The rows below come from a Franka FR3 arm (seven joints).
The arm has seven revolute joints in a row. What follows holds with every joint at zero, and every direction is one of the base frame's.
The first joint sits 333 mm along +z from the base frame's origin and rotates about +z.
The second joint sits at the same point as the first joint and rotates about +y.
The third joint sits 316 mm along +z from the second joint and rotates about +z.
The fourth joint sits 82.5 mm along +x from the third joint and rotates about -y.
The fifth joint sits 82.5 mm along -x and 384 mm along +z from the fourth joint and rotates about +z.
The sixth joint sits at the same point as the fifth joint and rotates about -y.
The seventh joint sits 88 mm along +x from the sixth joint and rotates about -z.
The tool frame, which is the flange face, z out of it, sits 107 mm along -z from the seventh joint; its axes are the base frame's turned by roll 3.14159, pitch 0 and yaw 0 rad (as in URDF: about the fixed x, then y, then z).
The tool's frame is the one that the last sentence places.
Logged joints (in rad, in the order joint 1, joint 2, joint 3, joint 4, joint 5, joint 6, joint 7), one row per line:
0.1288, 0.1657, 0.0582, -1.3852, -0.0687, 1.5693, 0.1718
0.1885, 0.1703, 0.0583, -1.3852, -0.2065, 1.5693, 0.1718
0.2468, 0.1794, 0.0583, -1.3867, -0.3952, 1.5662, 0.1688
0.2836, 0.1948, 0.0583, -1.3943, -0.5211, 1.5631, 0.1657
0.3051, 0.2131, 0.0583, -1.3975, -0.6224, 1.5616, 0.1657
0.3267, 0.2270, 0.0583, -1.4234, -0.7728, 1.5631, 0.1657
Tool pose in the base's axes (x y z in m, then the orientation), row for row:
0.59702, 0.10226, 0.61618, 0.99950, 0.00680, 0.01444, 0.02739
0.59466, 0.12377, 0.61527, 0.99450, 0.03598, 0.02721, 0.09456
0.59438, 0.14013, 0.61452, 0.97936, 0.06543, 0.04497, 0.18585
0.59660, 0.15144, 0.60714, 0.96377, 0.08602, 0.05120, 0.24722
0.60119, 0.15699, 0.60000, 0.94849, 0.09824, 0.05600, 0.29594
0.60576, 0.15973, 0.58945, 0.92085, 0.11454, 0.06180, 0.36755
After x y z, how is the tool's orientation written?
As a quaternion, x y z w.
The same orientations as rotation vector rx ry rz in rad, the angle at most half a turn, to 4 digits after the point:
3.0864, 0.0210, 0.0446
2.9492, 0.1067, 0.0807
2.7587, 0.1843, 0.1267
2.6278, 0.2345, 0.1396
2.5228, 0.2613, 0.1490
2.3653, 0.2942, 0.1587

